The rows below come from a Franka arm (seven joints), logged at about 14 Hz.
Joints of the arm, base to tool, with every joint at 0 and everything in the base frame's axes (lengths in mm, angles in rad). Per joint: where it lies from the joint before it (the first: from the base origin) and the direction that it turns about. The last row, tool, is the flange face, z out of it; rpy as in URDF.
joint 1: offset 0.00 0.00 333.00 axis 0 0 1
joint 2: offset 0.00 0.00 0.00 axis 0 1 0
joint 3: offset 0.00 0.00 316.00 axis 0 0 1
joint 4: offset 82.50 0.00 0.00 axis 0 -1 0
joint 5: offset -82.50 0.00 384.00 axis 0 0 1
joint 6: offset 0.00 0.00 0.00 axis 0 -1 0
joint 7: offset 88.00 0.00 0.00 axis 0 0 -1
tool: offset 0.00 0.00 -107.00 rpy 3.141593 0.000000 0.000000
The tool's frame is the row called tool.
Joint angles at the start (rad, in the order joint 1, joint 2, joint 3, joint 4, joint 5, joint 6, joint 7):
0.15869 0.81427 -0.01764 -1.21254 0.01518 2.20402 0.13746
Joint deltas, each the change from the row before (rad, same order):
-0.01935 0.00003 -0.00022 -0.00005 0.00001 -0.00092 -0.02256
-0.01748 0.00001 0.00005 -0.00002 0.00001 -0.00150 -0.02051
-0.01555 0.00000 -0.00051 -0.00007 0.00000 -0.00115 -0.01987
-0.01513 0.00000 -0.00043 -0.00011 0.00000 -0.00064 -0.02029
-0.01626 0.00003 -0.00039 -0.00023 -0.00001 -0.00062 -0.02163
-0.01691 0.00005 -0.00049 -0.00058 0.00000 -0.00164 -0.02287
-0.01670 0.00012 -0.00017 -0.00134 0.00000 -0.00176 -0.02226
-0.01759 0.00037 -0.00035 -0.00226 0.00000 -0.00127 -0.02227
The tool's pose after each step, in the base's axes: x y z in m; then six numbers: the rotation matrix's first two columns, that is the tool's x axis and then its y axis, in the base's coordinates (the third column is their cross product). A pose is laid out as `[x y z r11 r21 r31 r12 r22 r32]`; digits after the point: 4 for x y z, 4 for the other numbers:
[0.7667 0.0981 0.3050 0.9847 0.0035 0.1742 0.0073 -0.9998 -0.0208]
[0.7681 0.0847 0.3048 0.9849 0.0069 0.1731 0.0100 -0.9998 -0.0171]
[0.7693 0.0725 0.3047 0.9850 0.0112 0.1722 0.0136 -0.9998 -0.0132]
[0.7702 0.0606 0.3045 0.9850 0.0163 0.1717 0.0182 -0.9998 -0.0093]
[0.7710 0.0478 0.3043 0.9850 0.0217 0.1710 0.0230 -0.9997 -0.0053]
[0.7715 0.0345 0.3038 0.9852 0.0277 0.1689 0.0282 -0.9996 -0.0010]
[0.7715 0.0215 0.3029 0.9856 0.0334 0.1657 0.0333 -0.9994 0.0029]
[0.7712 0.0077 0.3014 0.9861 0.0381 0.1617 0.0375 -0.9993 0.0067]

